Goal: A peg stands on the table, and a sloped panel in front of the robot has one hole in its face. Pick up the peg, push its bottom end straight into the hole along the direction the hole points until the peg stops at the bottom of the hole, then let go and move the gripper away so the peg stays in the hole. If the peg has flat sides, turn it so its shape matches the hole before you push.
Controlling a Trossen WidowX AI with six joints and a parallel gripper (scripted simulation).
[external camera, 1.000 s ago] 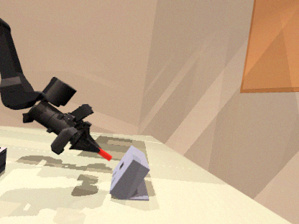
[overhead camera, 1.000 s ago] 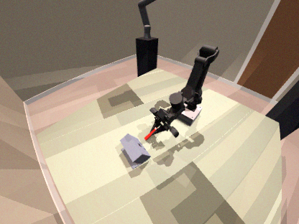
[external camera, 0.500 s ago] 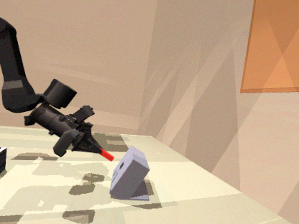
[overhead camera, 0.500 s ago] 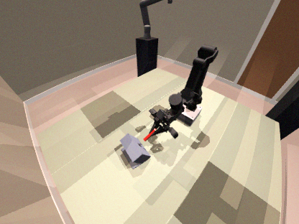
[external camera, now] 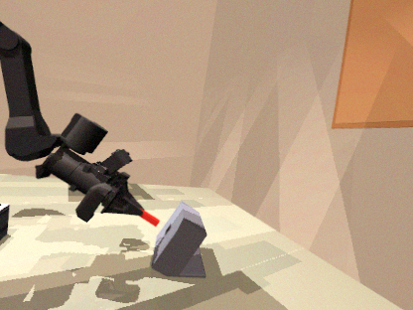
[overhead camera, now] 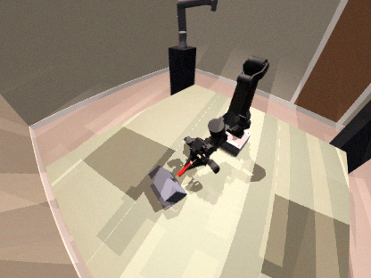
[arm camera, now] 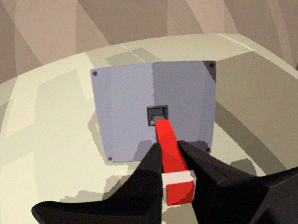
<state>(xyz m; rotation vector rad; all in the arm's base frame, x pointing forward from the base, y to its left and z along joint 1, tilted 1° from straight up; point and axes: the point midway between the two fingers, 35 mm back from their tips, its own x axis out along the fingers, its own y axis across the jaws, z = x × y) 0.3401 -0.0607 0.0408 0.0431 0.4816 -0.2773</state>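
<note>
Right now the sloped grey panel is 8 cm ahead of my gripper tip, 5 cm below it and 2 cm to the right of it. Also, from my gripper tip: red square peg (2 cm behind, 1 cm above).
</note>
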